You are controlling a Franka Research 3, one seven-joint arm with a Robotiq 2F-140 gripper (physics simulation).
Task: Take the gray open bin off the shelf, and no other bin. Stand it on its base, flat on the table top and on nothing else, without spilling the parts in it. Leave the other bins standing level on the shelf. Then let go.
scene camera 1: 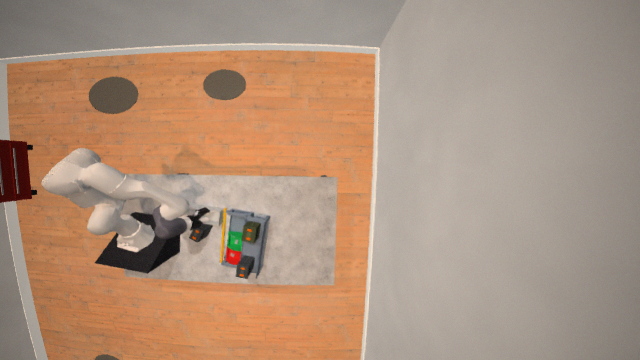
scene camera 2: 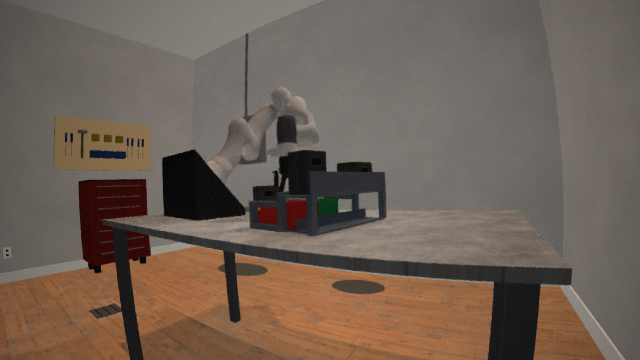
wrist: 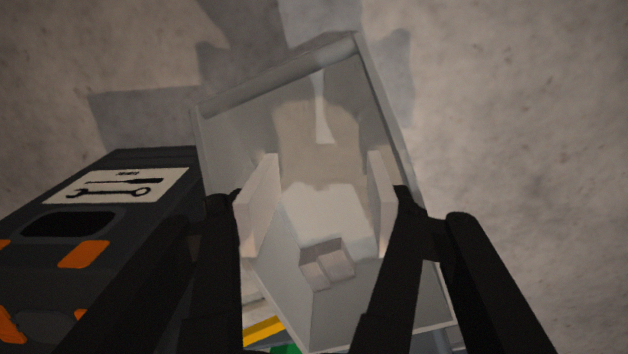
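Observation:
The gray open bin [scene camera 1: 215, 216] [wrist: 225, 140] is off the shelf, beside its yellow front bar, with its front end near the shelf. It looks somewhat tilted; whether its base touches the table is hidden. Small blocks [wrist: 327, 265] lie inside near its front. My gripper [scene camera 1: 206, 218] [scene camera 2: 279, 184] [wrist: 322, 173] is partly spread, its pale pads against the bin's side walls, and it looks shut on the bin. In scene camera 2 the bin is hidden. The red bin [scene camera 1: 233, 256] [scene camera 2: 295, 215] and green bin [scene camera 1: 234, 241] [scene camera 2: 328, 206] stand on the blue-gray shelf [scene camera 2: 347, 182].
A black toolbox [scene camera 1: 200, 233] [scene camera 2: 265, 192] [wrist: 40, 285] with orange latches stands close beside the gray bin. A black case [scene camera 1: 244, 267] [scene camera 2: 300, 172] and an olive case [scene camera 1: 251, 232] [scene camera 2: 354, 166] are on the shelf's upper level. The yellow bar [scene camera 1: 223, 235] [wrist: 262, 330] runs along the shelf front.

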